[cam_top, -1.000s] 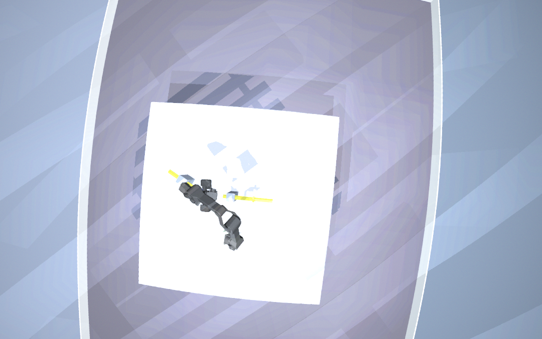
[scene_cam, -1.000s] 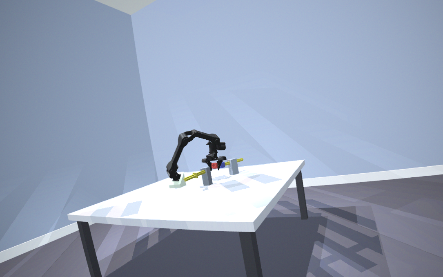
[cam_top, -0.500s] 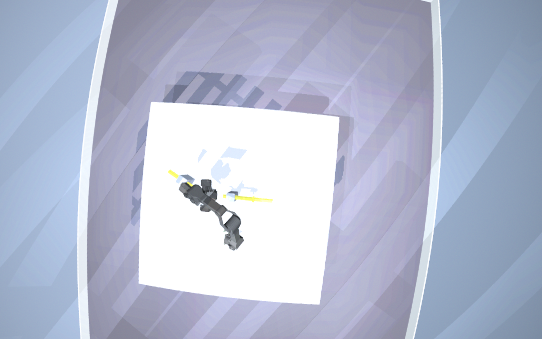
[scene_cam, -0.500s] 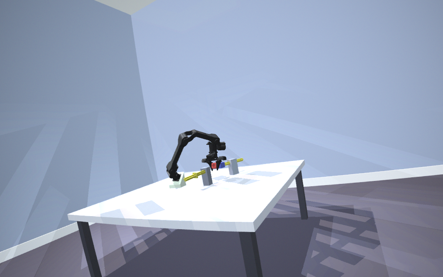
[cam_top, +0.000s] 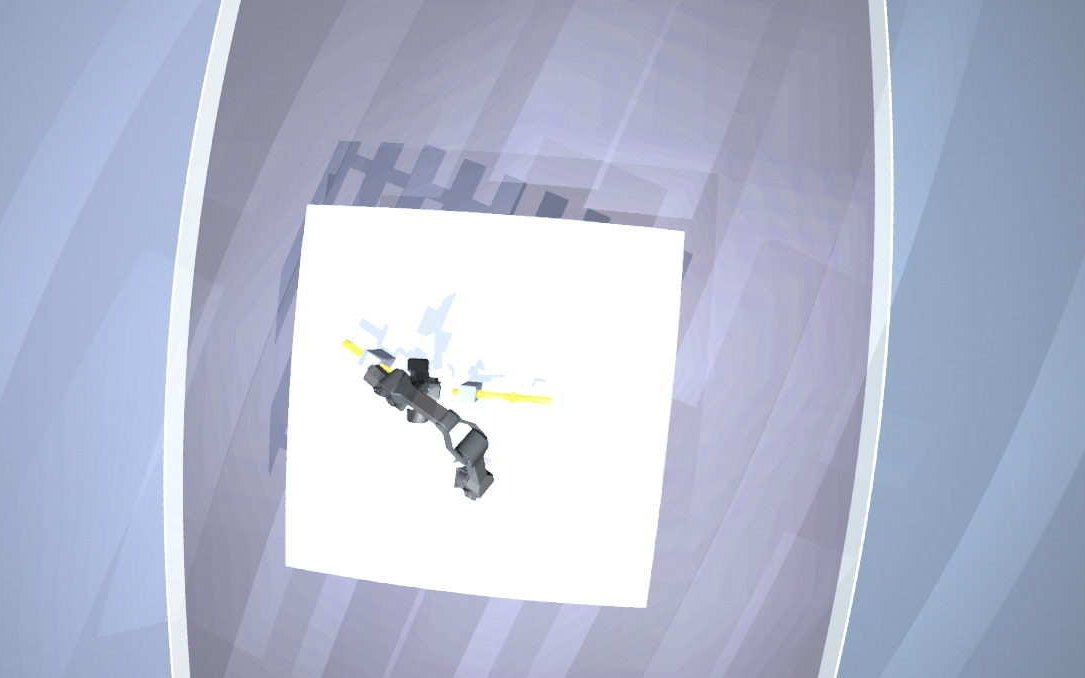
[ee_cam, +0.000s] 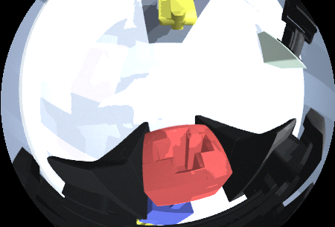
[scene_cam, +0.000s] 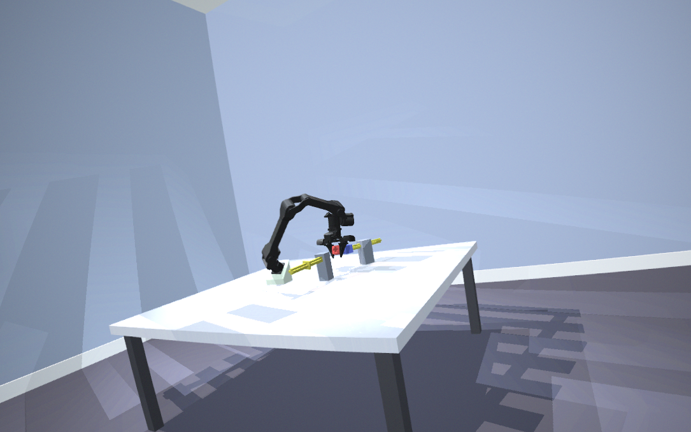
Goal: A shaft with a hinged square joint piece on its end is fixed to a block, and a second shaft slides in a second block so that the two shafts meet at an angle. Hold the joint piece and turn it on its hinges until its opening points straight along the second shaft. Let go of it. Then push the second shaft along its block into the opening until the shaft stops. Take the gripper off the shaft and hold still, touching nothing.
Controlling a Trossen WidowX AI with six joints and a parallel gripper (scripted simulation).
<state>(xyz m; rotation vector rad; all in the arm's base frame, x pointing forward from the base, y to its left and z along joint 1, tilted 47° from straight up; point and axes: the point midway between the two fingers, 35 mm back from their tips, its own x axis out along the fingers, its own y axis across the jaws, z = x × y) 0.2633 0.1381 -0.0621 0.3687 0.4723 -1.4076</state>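
The red square joint piece is 20 mm to the left of my gripper tip and 30 mm above it.
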